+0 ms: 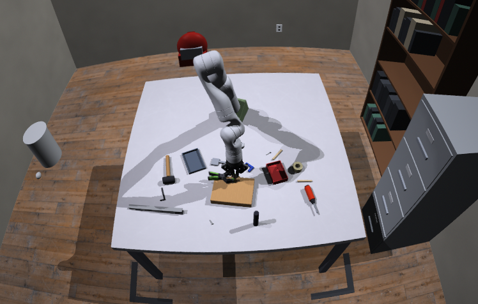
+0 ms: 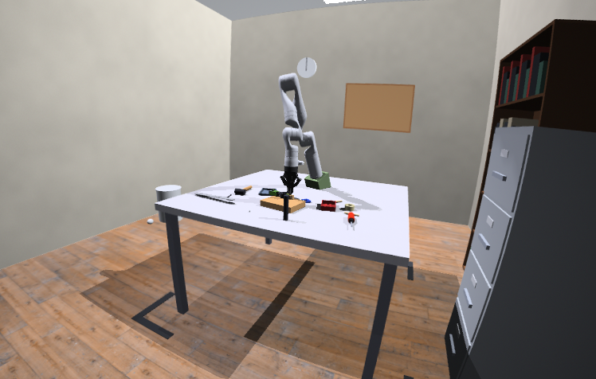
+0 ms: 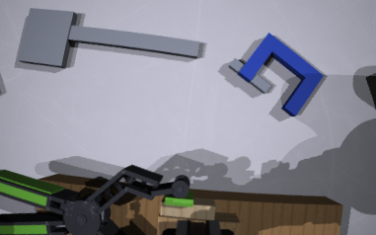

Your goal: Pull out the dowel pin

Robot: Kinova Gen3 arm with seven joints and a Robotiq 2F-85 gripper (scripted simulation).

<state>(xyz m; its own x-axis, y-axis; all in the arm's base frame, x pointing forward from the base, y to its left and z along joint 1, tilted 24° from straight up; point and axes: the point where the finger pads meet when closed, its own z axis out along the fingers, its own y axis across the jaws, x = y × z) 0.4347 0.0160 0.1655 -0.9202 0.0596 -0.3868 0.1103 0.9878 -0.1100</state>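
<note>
Now: the round dowel pin 20 mm below my hand. Also, from my hand: grey t-shaped tool (130 mm behind, 70 mm to the right, 70 mm below); wooden bench board (50 mm ahead, 20 mm to the right, 50 mm below); wooden block (40 mm below).
</note>
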